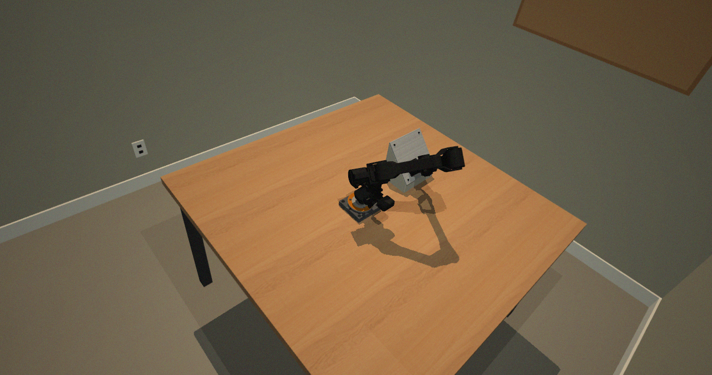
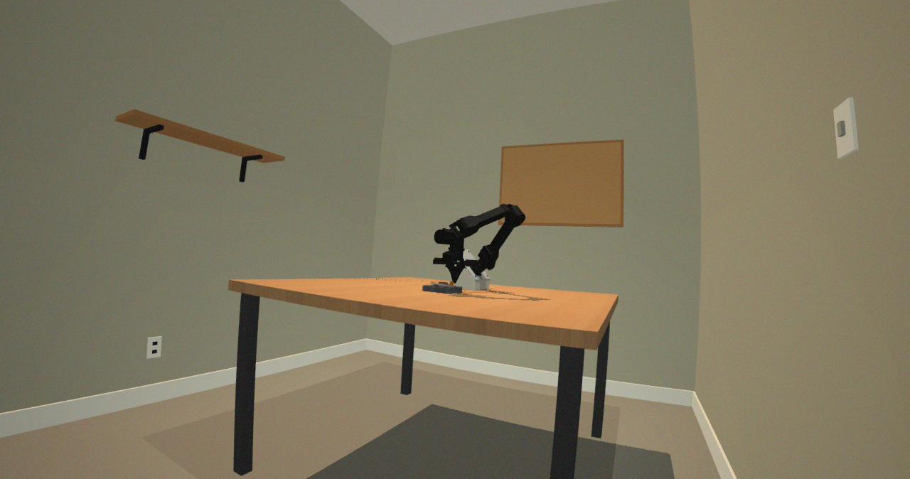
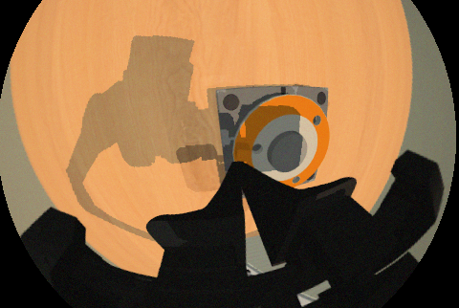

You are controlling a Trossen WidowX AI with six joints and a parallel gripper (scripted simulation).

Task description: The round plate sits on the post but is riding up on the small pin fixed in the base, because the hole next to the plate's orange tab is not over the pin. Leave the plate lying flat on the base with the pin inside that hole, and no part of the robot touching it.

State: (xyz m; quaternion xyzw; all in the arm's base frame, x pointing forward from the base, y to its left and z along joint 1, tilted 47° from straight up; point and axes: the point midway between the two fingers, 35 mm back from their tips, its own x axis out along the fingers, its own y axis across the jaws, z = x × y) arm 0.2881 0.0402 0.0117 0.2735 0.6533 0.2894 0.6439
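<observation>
The round plate is 1 cm ahead of my gripper tip and 3 cm to the right of it. From my gripper tip the other things lie so: dark grey square base 5 cm to the right, 2 cm below.
</observation>
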